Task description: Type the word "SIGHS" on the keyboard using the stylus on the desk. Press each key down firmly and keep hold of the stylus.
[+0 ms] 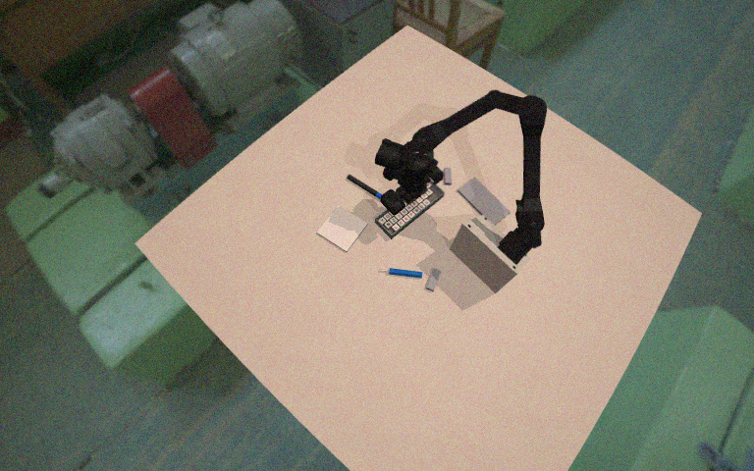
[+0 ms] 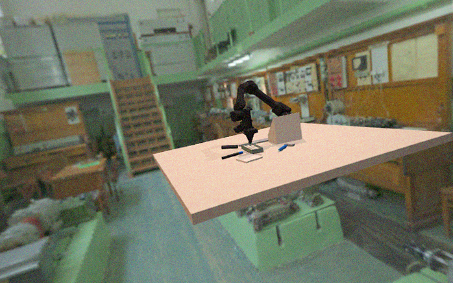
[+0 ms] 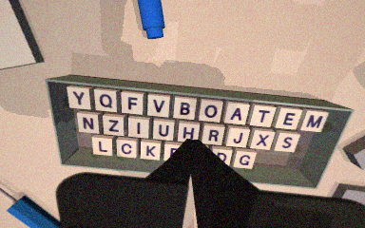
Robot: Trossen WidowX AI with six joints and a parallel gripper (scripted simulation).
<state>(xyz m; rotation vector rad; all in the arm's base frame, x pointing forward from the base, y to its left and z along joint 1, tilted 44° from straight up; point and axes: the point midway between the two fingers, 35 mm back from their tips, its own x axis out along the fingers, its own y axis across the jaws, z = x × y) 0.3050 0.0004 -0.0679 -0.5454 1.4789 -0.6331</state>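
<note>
Now: gripper tip 170 mm to the right of the stylus, 110 mm past it and 30 mm above it. From my gripper tip the other things lie so: stylus tip (190 mm to the left, 90 mm behind, 30 mm below); then pale square pad (190 mm to the left, 80 mm ahead, 40 mm below); then pen (110 mm ahead, 40 mm to the left, 30 mm below).
</note>
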